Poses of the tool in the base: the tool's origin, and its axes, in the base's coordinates. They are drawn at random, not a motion.
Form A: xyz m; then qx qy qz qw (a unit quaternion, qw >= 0).
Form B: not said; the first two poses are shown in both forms.
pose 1, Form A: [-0.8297 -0.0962 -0.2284 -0.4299 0.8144 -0.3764 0.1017]
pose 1, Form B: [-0.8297 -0.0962 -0.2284 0.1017 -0.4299 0.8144 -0.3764]
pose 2, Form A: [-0.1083 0.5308 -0.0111 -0.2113 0.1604 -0.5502 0.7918]
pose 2, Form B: [-0.1083 0.5308 -0.0111 0.7918 -0.2113 0.1604 -0.5502]
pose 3, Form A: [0.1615 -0.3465 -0.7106 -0.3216 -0.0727 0.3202 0.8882]
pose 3, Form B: [0.1615 -0.3465 -0.7106 0.8882 -0.3216 -0.0727 0.3202]
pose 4, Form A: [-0.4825 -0.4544 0.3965 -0.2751 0.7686 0.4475 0.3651]
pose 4, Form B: [-0.4825 -0.4544 0.3965 0.3651 -0.2751 0.7686 0.4475]
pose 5, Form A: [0.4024 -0.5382 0.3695 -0.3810 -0.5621 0.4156 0.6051]
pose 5, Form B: [0.4024 -0.5382 0.3695 0.6051 -0.3810 -0.5621 0.4156]
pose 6, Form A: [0.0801 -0.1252 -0.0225 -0.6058 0.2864 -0.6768 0.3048]
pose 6, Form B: [0.0801 -0.1252 -0.0225 0.3048 -0.6058 0.2864 -0.6768]
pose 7, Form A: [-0.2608 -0.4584 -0.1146 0.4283 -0.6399 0.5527 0.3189]
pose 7, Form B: [-0.2608 -0.4584 -0.1146 0.3189 0.4283 -0.6399 0.5527]
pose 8, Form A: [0.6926 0.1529 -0.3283 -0.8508 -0.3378 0.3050 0.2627]
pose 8, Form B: [0.6926 0.1529 -0.3283 0.2627 -0.8508 -0.3378 0.3050]
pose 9, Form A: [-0.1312 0.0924 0.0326 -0.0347 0.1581 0.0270 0.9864]
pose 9, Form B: [-0.1312 0.0924 0.0326 0.9864 -0.0347 0.1581 0.0270]
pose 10, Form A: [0.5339 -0.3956 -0.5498 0.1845 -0.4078 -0.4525 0.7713]
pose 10, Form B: [0.5339 -0.3956 -0.5498 0.7713 0.1845 -0.4078 -0.4525]
